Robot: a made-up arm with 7 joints.
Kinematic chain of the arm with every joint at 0, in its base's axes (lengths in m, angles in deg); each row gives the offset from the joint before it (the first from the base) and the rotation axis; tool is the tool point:
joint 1: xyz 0 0 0.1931 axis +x
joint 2: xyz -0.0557 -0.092 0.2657 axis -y
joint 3: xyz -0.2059 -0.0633 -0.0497 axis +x
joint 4: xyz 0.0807 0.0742 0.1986 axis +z
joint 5: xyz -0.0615 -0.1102 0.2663 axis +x
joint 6: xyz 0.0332 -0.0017 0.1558 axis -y
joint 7: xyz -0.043 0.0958 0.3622 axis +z
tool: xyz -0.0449 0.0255 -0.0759
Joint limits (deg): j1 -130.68..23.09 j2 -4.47..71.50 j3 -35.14..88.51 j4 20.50..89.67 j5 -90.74..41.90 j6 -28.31..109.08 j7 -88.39..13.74
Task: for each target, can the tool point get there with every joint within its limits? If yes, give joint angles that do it. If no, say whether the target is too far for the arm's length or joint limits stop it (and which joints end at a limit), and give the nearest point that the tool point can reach.
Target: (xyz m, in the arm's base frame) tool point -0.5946 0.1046 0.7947
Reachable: yes | joints -63.51 24.12 71.92 38.45 -75.21 16.16 -52.78
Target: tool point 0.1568 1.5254 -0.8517
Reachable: no: too far | nearest point 0.0401 0.9884 -0.4164 | short by 0.701 m
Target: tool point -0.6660 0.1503 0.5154
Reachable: yes | joints -93.85 63.18 8.47 43.37 -15.34 88.86 -73.78
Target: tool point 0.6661 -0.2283 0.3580
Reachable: no: joint limits stop it (at a limit: joint 2, joint 3, joint 4, joint 5) | nearest point 0.1788 -0.3989 0.4812 | short by 0.531 m
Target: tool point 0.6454 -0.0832 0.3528
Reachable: no: joint limits stop it (at a limit: joint 2, joint 3, joint 4, joint 5) | nearest point 0.1764 -0.2252 0.6253 | short by 0.561 m
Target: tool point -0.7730 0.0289 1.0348
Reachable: yes | joints -35.52 51.46 17.22 39.03 13.80 -11.56 -6.91
